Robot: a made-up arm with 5 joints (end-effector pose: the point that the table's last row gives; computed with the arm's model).
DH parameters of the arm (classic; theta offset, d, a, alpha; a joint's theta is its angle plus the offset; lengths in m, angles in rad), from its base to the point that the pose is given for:
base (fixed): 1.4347 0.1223 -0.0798 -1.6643
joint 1: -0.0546 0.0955 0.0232 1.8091
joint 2: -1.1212 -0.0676 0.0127 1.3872
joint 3: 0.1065 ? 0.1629 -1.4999
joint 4: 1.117 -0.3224 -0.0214 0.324
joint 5: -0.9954 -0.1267 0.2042 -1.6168
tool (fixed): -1.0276 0.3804 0 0
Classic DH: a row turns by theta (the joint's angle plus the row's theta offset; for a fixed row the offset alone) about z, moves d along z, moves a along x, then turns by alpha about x.
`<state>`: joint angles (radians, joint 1 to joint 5).
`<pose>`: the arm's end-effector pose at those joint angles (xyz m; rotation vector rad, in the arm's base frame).
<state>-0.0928 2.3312 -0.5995 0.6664 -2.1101</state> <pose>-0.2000 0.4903 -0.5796 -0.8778 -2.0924 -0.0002</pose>
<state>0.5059 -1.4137 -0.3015 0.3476 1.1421</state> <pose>-0.2845 0.0790 -0.2864 -1.3015 -0.6063 -0.2817</pose>
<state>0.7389 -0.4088 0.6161 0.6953 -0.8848</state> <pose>0.4477 -0.2160 -0.3181 -2.1987 -1.3653 -0.6436</pose>
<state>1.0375 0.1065 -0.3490 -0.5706 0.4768</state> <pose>-0.1284 -0.3339 -0.4656 -2.2267 -0.4541 0.1798</pose>
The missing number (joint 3, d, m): 0.1322
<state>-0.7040 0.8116 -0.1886 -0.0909 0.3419</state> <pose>-0.3245 0.4530 -0.0685 0.0291 -1.4091 0.1827</pose>
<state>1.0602 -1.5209 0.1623 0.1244 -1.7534</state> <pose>-0.3473 -0.8018 0.4530 0.9295 -0.4539 1.7656</pose>
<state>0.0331 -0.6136 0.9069 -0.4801 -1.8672</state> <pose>0.4052 -0.6682 -0.0565 -0.9930 1.2699 -2.4886</pose>
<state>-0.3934 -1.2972 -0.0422 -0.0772 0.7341</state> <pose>0.0676 0.2581 -0.2443 -0.9968 -0.2654 -0.8483</pose>
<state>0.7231 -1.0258 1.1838 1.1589 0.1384</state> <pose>0.0932 -0.4751 -0.1456 -2.1644 -1.8242 0.8848</pose>
